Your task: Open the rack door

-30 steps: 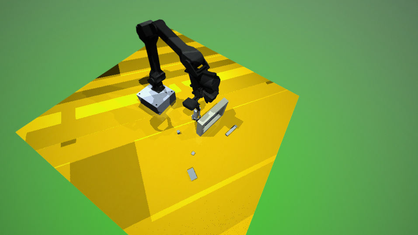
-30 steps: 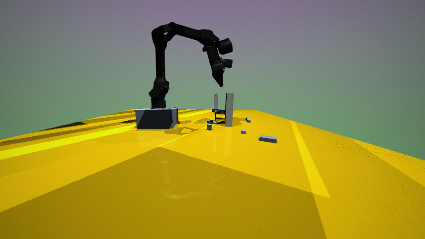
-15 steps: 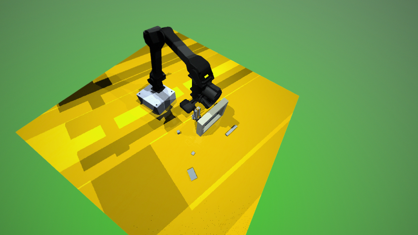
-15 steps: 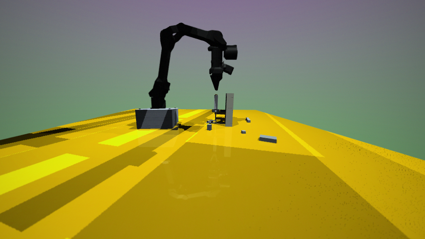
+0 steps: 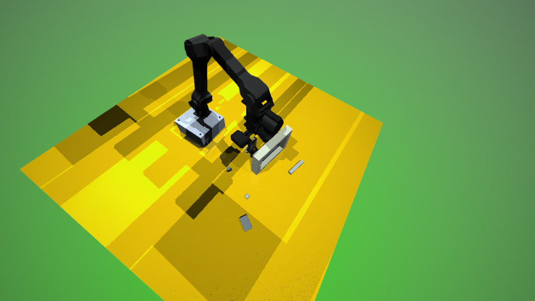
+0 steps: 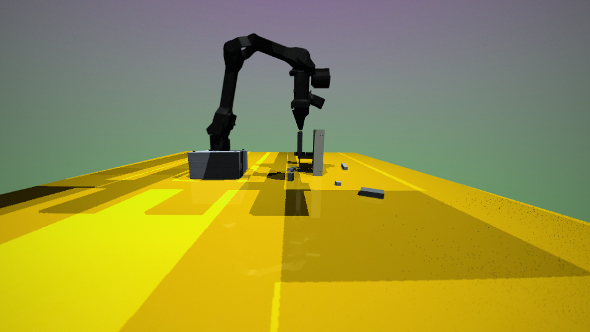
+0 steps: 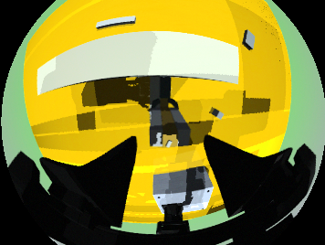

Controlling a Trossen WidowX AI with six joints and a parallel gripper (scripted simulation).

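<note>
The upright handle is 10 mm behind my gripper tip and 70 mm below it. Round my gripper tip: thin bar: 220 mm ahead, 70 mm to the left, 160 mm below; then flat plate: 150 mm ahead, 280 mm to the right, 160 mm below.
</note>
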